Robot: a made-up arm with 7 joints.
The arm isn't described. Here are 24 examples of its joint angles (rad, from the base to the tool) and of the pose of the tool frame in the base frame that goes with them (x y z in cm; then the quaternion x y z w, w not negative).
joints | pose
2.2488 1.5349 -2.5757 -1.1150 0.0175 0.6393 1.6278 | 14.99 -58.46 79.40 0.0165 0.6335 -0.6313 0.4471
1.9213 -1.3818 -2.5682 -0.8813 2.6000 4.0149 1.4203 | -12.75 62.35 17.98 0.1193 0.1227 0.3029 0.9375
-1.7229 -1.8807 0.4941 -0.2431 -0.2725 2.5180 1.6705 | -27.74 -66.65 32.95 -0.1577 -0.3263 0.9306 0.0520
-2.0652 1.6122 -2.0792 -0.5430 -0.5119 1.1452 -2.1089 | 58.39 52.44 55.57 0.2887 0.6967 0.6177 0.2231
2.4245 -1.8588 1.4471 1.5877 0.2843 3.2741 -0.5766 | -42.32 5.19 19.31 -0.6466 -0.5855 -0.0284 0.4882
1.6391 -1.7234 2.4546 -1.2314 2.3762 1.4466 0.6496 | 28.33 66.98 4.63 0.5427 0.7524 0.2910 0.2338
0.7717 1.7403 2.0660 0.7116 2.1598 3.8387 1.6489 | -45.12 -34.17 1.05 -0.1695 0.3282 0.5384 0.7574
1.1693 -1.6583 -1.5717 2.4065 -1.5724 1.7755 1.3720 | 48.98 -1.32 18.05 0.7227 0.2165 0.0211 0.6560
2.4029 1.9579 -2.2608 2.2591 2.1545 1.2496 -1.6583 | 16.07 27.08 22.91 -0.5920 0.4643 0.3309 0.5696
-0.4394 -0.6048 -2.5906 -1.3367 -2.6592 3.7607 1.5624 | 41.75 -21.34 48.82 0.3461 0.1610 -0.7321 0.5643
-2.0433 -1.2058 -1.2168 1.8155 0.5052 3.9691 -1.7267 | -42.00 -6.81 37.00 0.1542 0.3255 -0.7433 0.5637
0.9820 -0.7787 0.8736 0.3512 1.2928 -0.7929 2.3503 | 15.09 67.97 91.44 0.7328 0.1688 -0.6174 0.2309
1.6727 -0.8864 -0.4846 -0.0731 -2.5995 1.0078 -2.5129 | -20.87 73.80 89.29 -0.1150 -0.0597 -0.3737 0.9185
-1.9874 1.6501 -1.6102 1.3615 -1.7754 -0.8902 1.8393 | -20.93 81.02 29.26 0.8467 0.2704 0.3102 0.3374
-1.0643 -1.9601 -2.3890 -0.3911 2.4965 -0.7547 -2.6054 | 26.17 -63.00 -20.77 -0.4409 -0.6126 -0.1991 0.6250
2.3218 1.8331 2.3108 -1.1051 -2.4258 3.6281 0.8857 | 56.22 -7.15 39.10 0.4630 0.8810 -0.0883 0.0417
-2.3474 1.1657 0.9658 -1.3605 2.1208 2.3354 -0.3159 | 24.29 64.15 45.22 -0.2502 -0.5288 -0.5737 0.5733
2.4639 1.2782 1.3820 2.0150 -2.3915 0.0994 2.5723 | -11.69 -56.81 43.18 0.2213 0.0849 -0.0914 0.9672
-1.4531 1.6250 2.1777 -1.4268 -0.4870 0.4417 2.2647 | -52.51 33.04 68.65 -0.4925 -0.1388 -0.1227 0.8504
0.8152 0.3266 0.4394 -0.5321 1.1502 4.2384 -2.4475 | -24.19 -22.51 108.21 -0.6393 0.6546 -0.1226 0.3844
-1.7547 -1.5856 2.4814 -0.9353 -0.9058 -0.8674 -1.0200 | -34.38 -59.92 0.48 -0.4571 0.3320 -0.6902 0.4522
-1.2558 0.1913 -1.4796 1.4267 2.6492 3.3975 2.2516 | -29.90 -21.38 84.84 -0.5599 0.8142 0.1290 0.0835
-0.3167 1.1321 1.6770 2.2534 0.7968 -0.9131 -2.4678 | 3.92 23.98 30.10 -0.0772 -0.7828 0.5331 0.3115
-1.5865 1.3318 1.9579 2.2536 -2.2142 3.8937 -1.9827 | 25.58 36.90 27.11 0.4345 -0.6445 -0.4322 0.4572
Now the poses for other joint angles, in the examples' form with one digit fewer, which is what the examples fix.
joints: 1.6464 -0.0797 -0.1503 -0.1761 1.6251 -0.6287 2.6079
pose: -10.1 10.4 130.5 -0.859 -0.249 0.417 0.163
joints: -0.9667 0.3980 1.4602 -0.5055 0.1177 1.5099 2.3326
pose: -45.4 -0.8 106.9 -0.029 -0.306 -0.052 0.950
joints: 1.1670 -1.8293 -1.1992 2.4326 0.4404 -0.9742 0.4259
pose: 22.7 -16.2 30.9 0.149 -0.679 -0.581 0.423
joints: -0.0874 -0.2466 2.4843 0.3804 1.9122 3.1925 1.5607
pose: -5.6 0.2 106.2 0.102 0.784 0.591 0.160
